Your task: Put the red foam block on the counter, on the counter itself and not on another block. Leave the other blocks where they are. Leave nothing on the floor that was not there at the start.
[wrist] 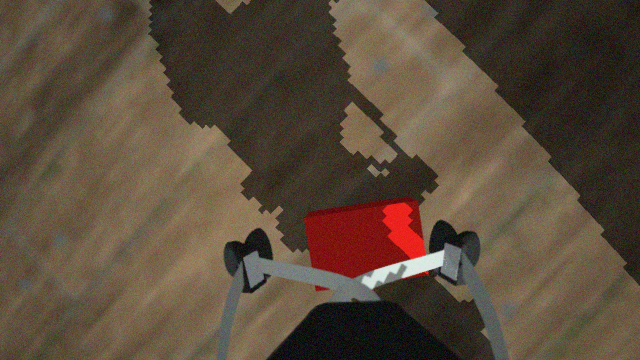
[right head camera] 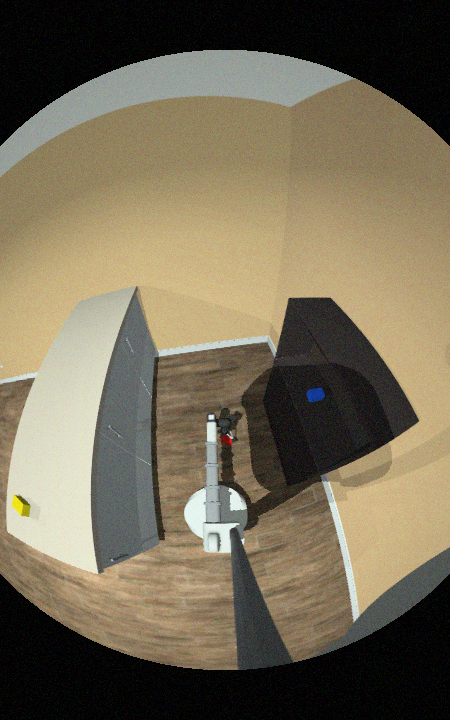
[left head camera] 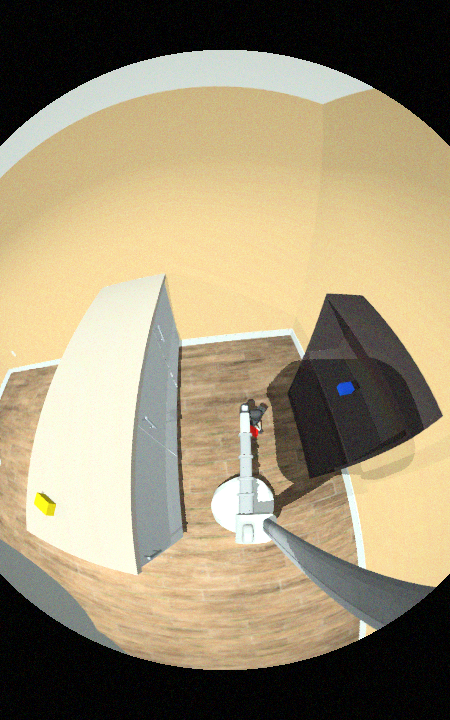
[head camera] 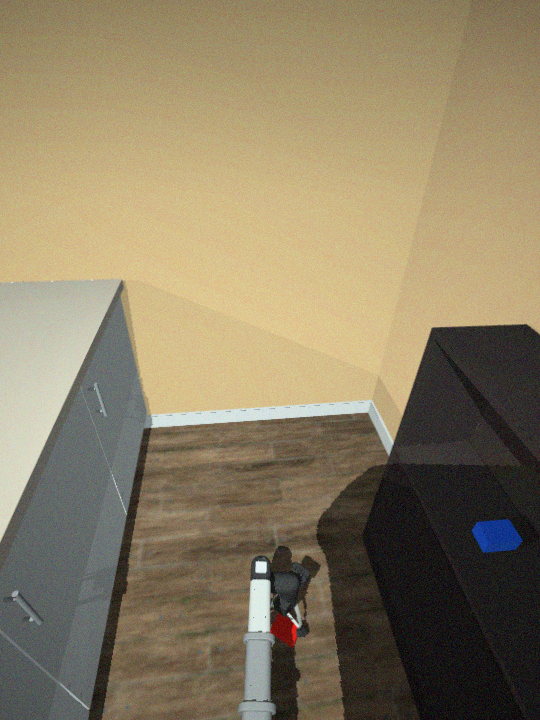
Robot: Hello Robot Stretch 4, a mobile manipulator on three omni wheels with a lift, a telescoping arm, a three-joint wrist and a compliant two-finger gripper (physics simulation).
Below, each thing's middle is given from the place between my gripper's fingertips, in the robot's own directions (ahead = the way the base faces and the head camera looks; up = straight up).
Scene:
Right now my hand is 50 mm above the red foam block [wrist: 351,240], 10 mm to the left of it and 10 mm past it.

